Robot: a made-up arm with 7 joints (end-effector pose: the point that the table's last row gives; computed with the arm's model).
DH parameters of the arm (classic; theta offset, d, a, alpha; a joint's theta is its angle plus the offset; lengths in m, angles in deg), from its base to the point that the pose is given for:
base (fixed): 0 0.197 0.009 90
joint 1: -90 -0.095 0.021 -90
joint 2: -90 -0.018 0.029 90
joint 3: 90 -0.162 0.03 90
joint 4: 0 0.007 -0.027 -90
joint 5: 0 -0.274 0.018 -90
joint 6: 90 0.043 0.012 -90
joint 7: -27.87 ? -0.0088 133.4
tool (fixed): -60.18 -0.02 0 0
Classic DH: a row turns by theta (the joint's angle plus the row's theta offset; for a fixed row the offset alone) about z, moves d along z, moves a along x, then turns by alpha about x.
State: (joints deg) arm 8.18 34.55 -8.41 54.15 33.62 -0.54 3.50
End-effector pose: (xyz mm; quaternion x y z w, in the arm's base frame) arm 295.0 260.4 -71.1 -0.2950 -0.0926 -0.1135 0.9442
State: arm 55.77 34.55 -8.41 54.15 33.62 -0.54 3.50
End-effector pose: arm 399.9 260.4 227.4 -0.2241 -0.4657 -0.2229 0.8266
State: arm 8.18 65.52 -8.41 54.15 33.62 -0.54 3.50
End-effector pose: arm 277.1 383.5 53.4 -0.0312 -0.0705 -0.0980 0.9922
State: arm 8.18 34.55 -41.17 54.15 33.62 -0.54 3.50
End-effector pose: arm 267.1 142.7 -157.0 -0.2913 0.1337 -0.2819 0.9043
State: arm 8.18 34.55 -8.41 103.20 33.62 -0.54 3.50
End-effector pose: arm 314.2 123.8 119.8 -0.2776 -0.3361 -0.4264 0.7926
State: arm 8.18 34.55 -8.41 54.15 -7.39 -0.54 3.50
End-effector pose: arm 305.6 222.9 -70.2 -0.0112 0.0699 -0.2526 0.9650
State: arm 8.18 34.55 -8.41 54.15 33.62 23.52 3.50
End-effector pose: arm 302.4 263.1 -82.2 -0.3519 0.0898 -0.0285 0.9313
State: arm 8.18 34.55 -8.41 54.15 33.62 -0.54 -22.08
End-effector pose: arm 301.4 262.9 -74.2 -0.1791 -0.1368 0.0694 0.9718
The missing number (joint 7, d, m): -0.0448
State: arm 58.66 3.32 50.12 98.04 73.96 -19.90 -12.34
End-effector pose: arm 225.8 344.9 231.2 -0.4622 -0.8864 0.0265 0.0038
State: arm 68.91 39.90 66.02 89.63 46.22 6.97 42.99
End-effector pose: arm 16.3 418.9 259.9 0.0640 -0.8875 -0.3183 0.3269
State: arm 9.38 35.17 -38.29 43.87 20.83 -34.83 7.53
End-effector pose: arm 244.6 181.8 -152.0 -0.1813 -0.0371 -0.4422 0.8776
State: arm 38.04 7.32 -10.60 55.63 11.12 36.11 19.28
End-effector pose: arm 429.7 83.4 83.0 -0.4181 0.0444 -0.3213 0.8485
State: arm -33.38 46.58 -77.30 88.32 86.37 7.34 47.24
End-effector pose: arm -138.0 41.4 -193.1 -0.8895 0.3814 -0.0739 0.2408
